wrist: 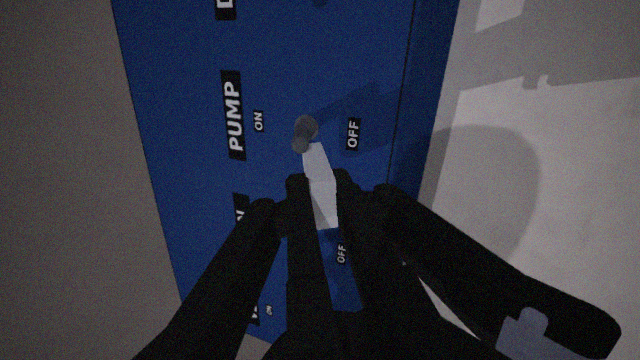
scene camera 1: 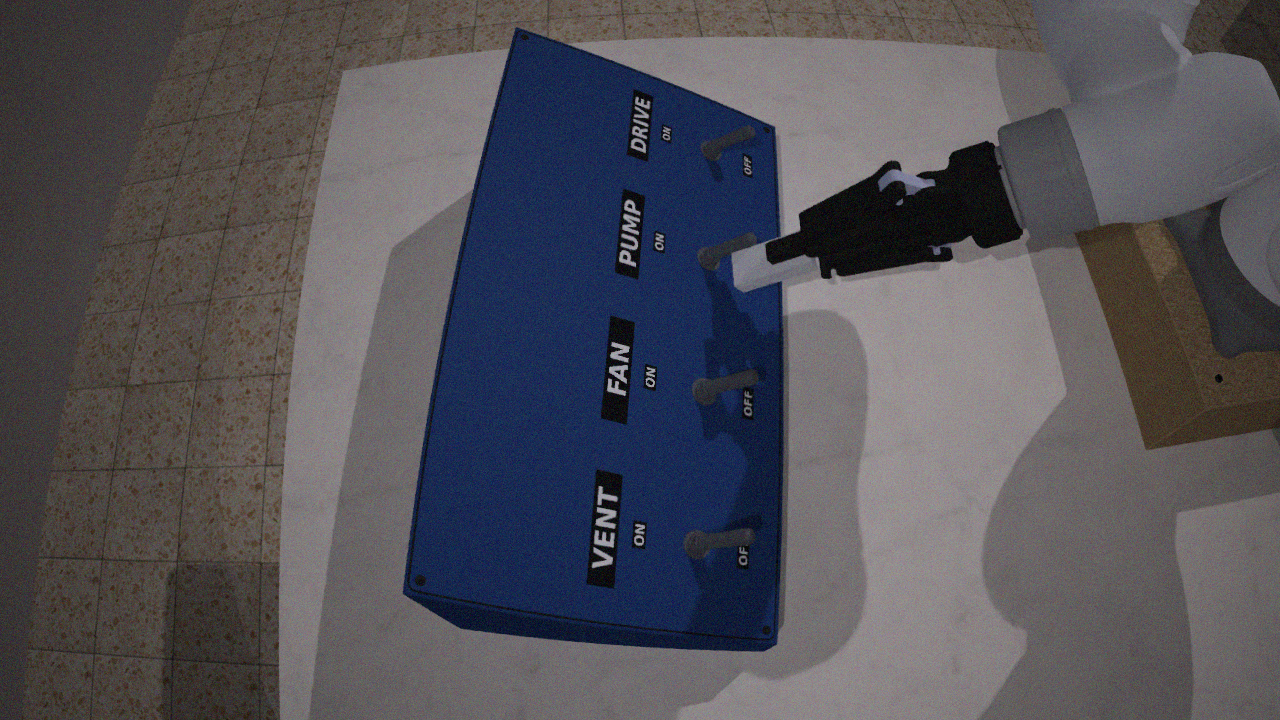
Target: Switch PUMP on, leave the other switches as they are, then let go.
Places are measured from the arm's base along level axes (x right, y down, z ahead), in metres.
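Pixels of known places: gripper, fingertip midpoint: (wrist: 312,161) (scene camera 1: 737,272); arm's base at its link origin: (scene camera 1: 1249,281).
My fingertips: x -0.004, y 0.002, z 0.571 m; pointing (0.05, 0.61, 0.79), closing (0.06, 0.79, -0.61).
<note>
Ahead of a thing's pixels: the offset from my fingertips to its middle. Level surfaces: height alone.
The blue panel @(dy -0.049 m) (scene camera 1: 537,268) (wrist: 180,100) carries a row of grey toggle levers. The PUMP lever @(dz +0.004, dx +0.020, dy -0.007 m) (scene camera 1: 729,249) (wrist: 301,135) leans the same way as the others, its free end toward the OFF side in the scene view. The DRIVE lever @(dz -0.007, dx +0.140, dy -0.007 m) (scene camera 1: 732,140), FAN lever @(dz +0.014, dx -0.099, dy -0.007 m) (scene camera 1: 729,385) and VENT lever @(dz +0.025, dx -0.219, dy -0.007 m) (scene camera 1: 723,540) also point toward their OFF labels there. My gripper (scene camera 1: 739,271) (wrist: 312,161) is shut and empty. Its pale fingertips are right beside the PUMP lever's free end; whether they touch it I cannot tell. The gripper hides the PUMP OFF label in the scene view.
The panel stands on a pale table @(dy +0.106 m) (scene camera 1: 939,376) (wrist: 585,180). The DRIVE lever lies on one side of the fingertips and the FAN lever on the other. A wooden block (scene camera 1: 1154,358) stands under the arm's base at the right. Tiled floor (scene camera 1: 116,429) lies beyond the table.
</note>
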